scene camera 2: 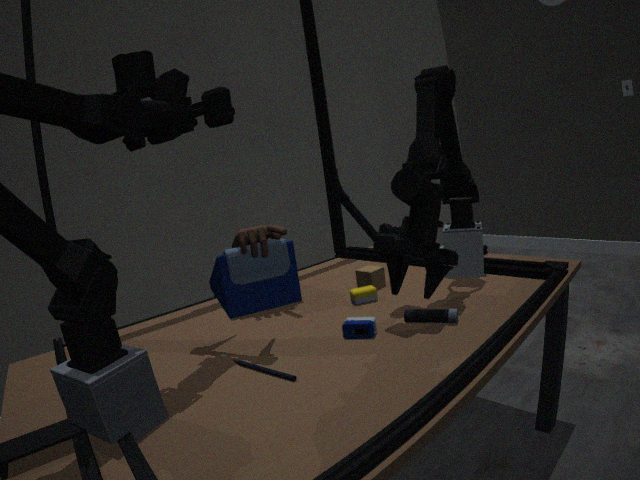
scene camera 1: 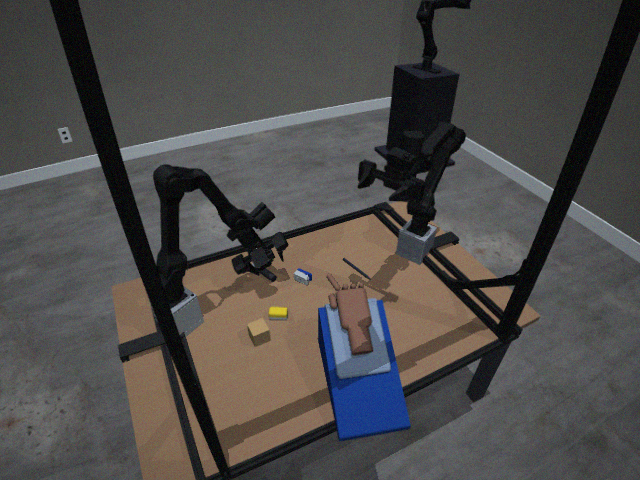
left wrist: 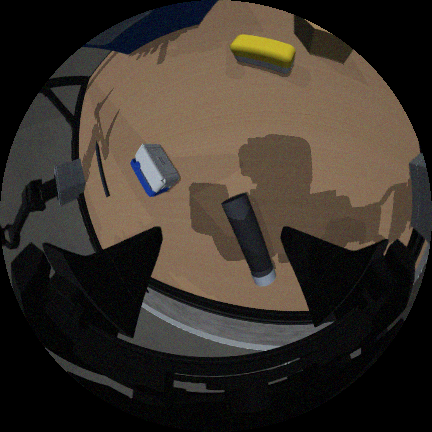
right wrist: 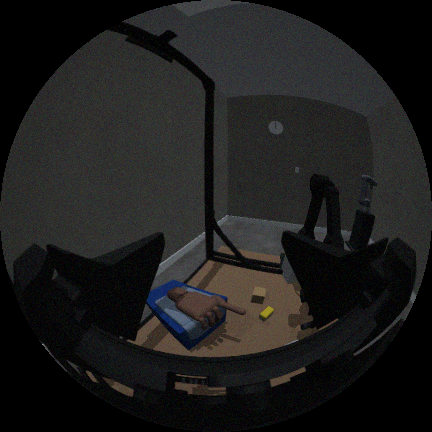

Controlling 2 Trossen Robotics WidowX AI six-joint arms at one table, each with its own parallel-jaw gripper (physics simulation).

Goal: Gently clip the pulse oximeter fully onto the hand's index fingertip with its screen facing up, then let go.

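Places are measured from the left arm's base along level axes (x ahead, y left, z up), in metres.
Where they show: left gripper, between the fingertips: (scene camera 2: 411,296) (scene camera 1: 271,267) (left wrist: 223,232) (right wrist: 309,320); right gripper, between the fingertips: (scene camera 1: 373,192) (right wrist: 224,238); left arm's base, origin of its link: (scene camera 2: 462,226) (scene camera 1: 172,297); right arm's base, origin of its link: (scene camera 2: 97,359) (scene camera 1: 418,229) (left wrist: 56,186).
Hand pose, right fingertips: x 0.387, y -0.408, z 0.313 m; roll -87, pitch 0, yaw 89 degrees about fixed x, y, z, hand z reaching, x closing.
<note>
Each offset is from my right fingertips to the top centre of the thing.
The blue-and-white pulse oximeter @(dx -0.008, dy +0.231, dz -0.400 m) (scene camera 1: 302,276) (scene camera 2: 359,328) (left wrist: 156,170) lies on its side on the table, its dark screen facing sideways toward scene camera 2. The brown hand (scene camera 1: 354,308) (scene camera 2: 250,237) (right wrist: 200,305) rests palm down on a padded blue wedge, its index finger (scene camera 1: 333,282) (right wrist: 233,308) stretched out past the wedge. My left gripper (scene camera 1: 269,266) (scene camera 2: 412,294) (left wrist: 223,232) is open and empty, pointing down above the flashlight, to one side of the oximeter. My right gripper (scene camera 1: 377,191) (right wrist: 224,238) is open and empty, raised well away from the hand.
A black flashlight @(dx -0.068, dy +0.353, dz -0.405 m) (scene camera 2: 430,315) (left wrist: 250,240) lies beneath the left gripper. A yellow-and-white block @(dx -0.182, dy +0.189, dz -0.400 m) (scene camera 1: 278,313) (scene camera 2: 363,294) (left wrist: 263,51) and a wooden cube @(dx -0.277, dy +0.180, dz -0.382 m) (scene camera 1: 258,331) (scene camera 2: 371,277) stand nearby. A dark pen @(dx +0.144, dy +0.111, dz -0.423 m) (scene camera 1: 356,268) (scene camera 2: 266,370) lies between the oximeter and right arm. The blue wedge (scene camera 1: 367,408) (scene camera 2: 263,300) supports the hand.
</note>
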